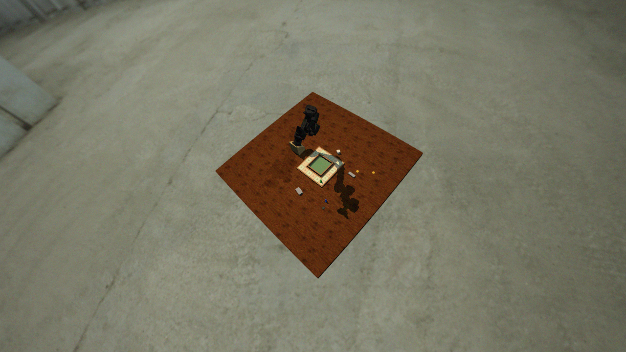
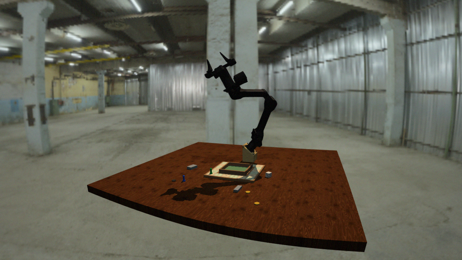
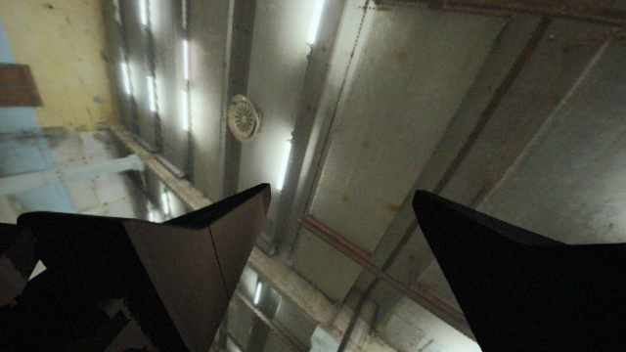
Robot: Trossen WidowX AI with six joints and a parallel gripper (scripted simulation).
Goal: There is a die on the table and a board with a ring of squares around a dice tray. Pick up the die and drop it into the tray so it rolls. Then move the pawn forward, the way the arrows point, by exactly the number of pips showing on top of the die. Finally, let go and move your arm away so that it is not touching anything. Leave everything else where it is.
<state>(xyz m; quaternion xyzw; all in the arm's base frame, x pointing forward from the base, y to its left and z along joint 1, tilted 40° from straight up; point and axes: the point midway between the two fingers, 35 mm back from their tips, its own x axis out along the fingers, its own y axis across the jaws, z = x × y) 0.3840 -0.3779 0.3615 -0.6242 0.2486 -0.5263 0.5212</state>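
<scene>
The die lies 60 mm behind my gripper tip, 310 mm to the left of it and 660 mm below it. Round my gripper tip: green dice tray: 60 mm behind, 110 mm to the left, 660 mm below; then green pawn: 60 mm ahead, 10 mm to the left, 640 mm below; then blue pawn: 210 mm ahead, 70 mm to the right, 660 mm below.
</scene>
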